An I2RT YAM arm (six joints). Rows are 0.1 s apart.
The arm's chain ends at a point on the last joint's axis. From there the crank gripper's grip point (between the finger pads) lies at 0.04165 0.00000 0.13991 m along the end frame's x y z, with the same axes.
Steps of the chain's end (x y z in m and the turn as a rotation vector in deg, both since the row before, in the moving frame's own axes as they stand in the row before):
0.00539 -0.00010 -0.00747 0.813 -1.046 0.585
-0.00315 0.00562 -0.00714 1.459 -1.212 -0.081
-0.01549 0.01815 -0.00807 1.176 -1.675 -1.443
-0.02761 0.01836 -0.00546 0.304 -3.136 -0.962
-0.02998 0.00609 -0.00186 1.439 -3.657 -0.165
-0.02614 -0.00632 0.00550 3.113 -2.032 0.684
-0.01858 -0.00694 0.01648 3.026 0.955 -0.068
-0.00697 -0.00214 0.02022 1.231 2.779 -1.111
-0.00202 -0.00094 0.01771 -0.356 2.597 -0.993
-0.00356 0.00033 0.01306 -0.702 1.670 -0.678
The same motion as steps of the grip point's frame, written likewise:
0.00284 -0.00168 -0.00674 0.813 -1.046 0.585
-0.00612 0.00199 -0.00634 1.459 -1.212 -0.081
-0.01965 0.01427 -0.00695 1.176 -1.675 -1.443
-0.03534 0.01698 -0.00339 0.304 -3.136 -0.962
-0.03899 0.00244 0.00047 1.439 -3.657 -0.165
-0.03108 -0.01349 0.00670 3.113 -2.032 0.684
-0.01626 -0.01436 0.01557 3.026 0.955 -0.068
-0.00027 -0.00600 0.01800 1.231 2.779 -1.111
0.00428 -0.00085 0.01568 -0.356 2.597 -0.993
0.00051 0.00152 0.01178 -0.702 1.670 -0.678

